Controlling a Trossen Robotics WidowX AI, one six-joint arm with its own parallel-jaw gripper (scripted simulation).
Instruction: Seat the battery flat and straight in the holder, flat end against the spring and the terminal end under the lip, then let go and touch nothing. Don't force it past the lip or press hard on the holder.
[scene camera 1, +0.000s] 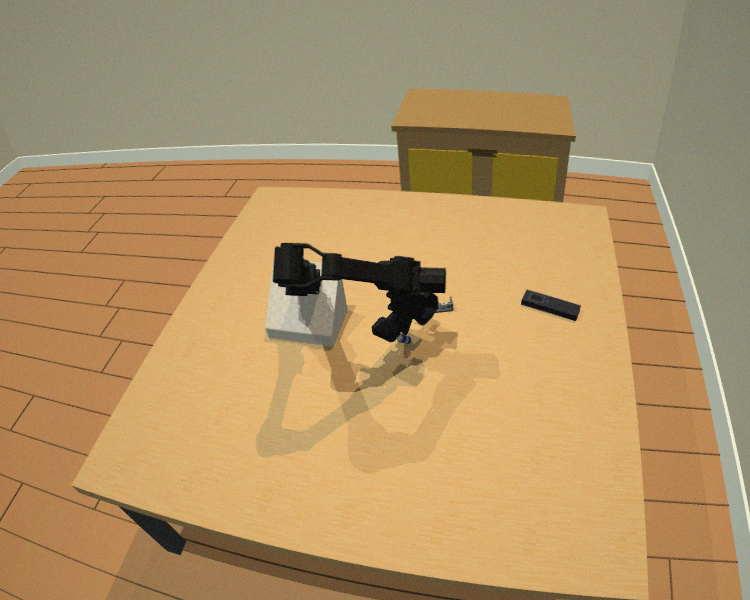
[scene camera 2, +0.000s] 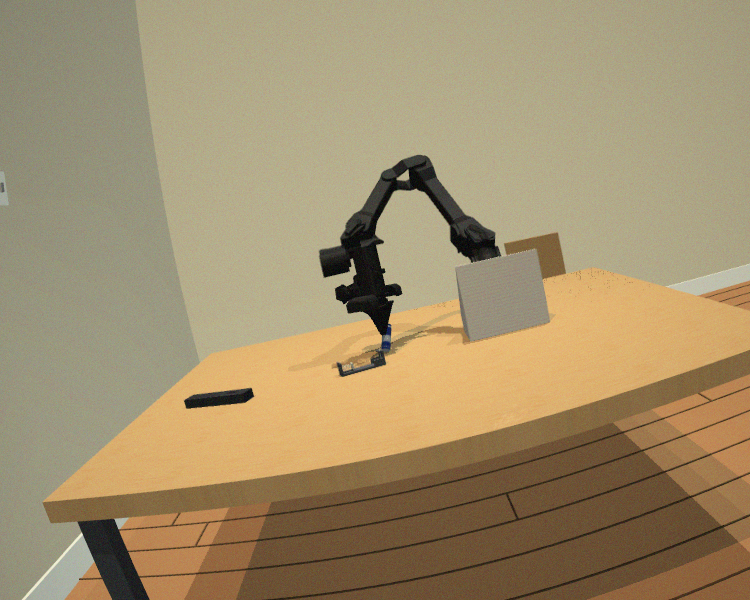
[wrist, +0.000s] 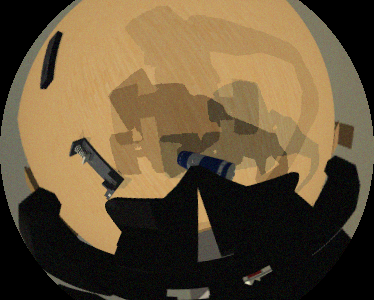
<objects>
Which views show the gripper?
Scene camera 1, scene camera 2 and the wrist view: all of them.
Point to a dark remote control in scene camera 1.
532, 299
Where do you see a dark remote control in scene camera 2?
233, 396
</objects>
